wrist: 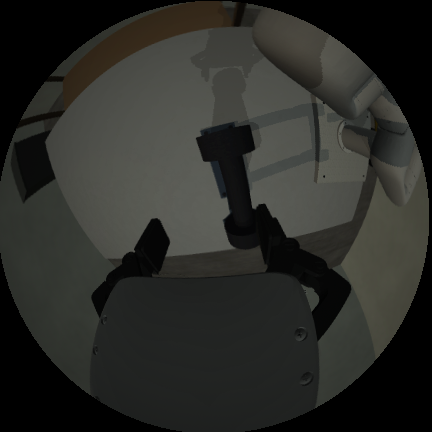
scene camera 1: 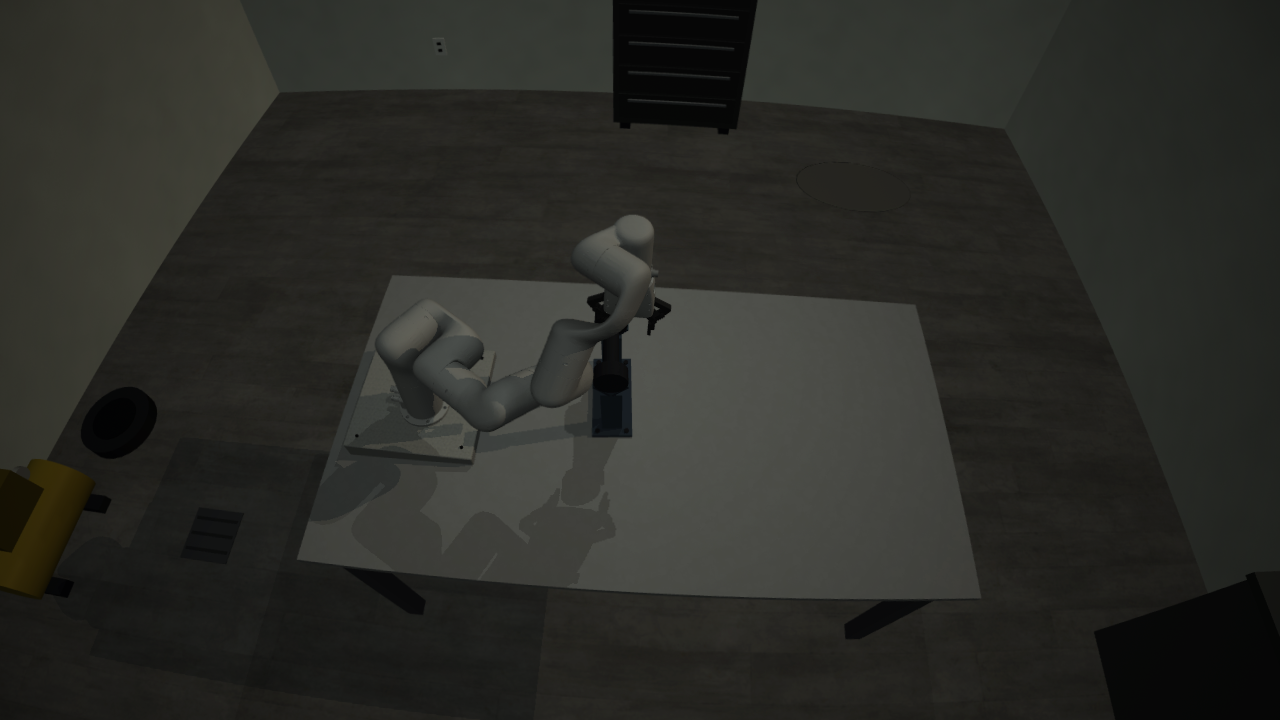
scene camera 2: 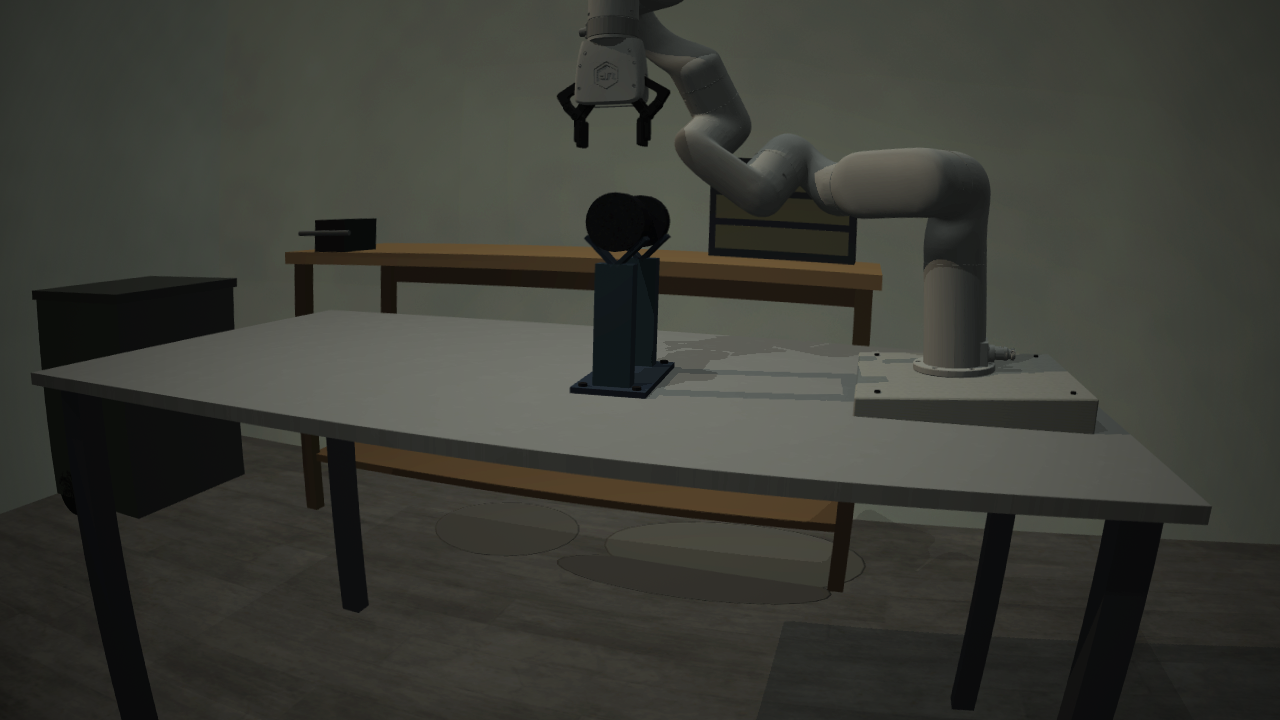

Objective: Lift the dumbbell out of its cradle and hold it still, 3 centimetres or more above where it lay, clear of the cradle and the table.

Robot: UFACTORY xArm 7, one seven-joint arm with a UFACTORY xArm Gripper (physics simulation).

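Frame: origin at the arm's base, x back, y right, z up, level; centimetres.
Seen in the pictures: gripper, fingertip midpoint: (wrist: pixel 207 224) (scene camera 1: pixel 627 328) (scene camera 2: pixel 611 146); arm's base, origin of the base link: (wrist: pixel 347 136) (scene camera 1: pixel 425 405) (scene camera 2: pixel 954 369).
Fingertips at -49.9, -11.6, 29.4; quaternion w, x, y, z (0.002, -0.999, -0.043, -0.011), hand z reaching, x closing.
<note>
Offsets run from my fingertips to a thing's middle, as dx, dy, dz. Level surfaces: height alone.
A black dumbbell {+4.1, -1.9, -10.8} (scene camera 1: pixel 611 349) (scene camera 2: pixel 614 221) (wrist: pixel 236 185) lies level across the V-shaped tops of a dark blue cradle {+4.1, -1.9, -22.9} (scene camera 1: pixel 624 420) (scene camera 2: pixel 614 322) (wrist: pixel 218 181). The cradle's base plate rests on the grey table {dz -33.1} (scene camera 1: pixel 760 447) (scene camera 2: pixel 402 367) (wrist: pixel 125 150). My gripper (scene camera 1: pixel 624 329) (scene camera 2: pixel 612 143) (wrist: pixel 207 224) is open and empty, pointing down, above the dumbbell with a visible gap in the second scene view. In the wrist view the dumbbell's handle runs obliquely, and its near end lies beside the right finger, left of it. The near cradle support is mostly hidden there.
The arm's base plate (scene camera 1: pixel 411 443) (scene camera 2: pixel 975 411) (wrist: pixel 340 170) is mounted at one end of the table. An orange-brown workbench (scene camera 2: pixel 537 255) (wrist: pixel 150 30) stands beyond the table, with a dark box (scene camera 2: pixel 345 234) and a shelf unit (scene camera 2: pixel 783 254) on it.
</note>
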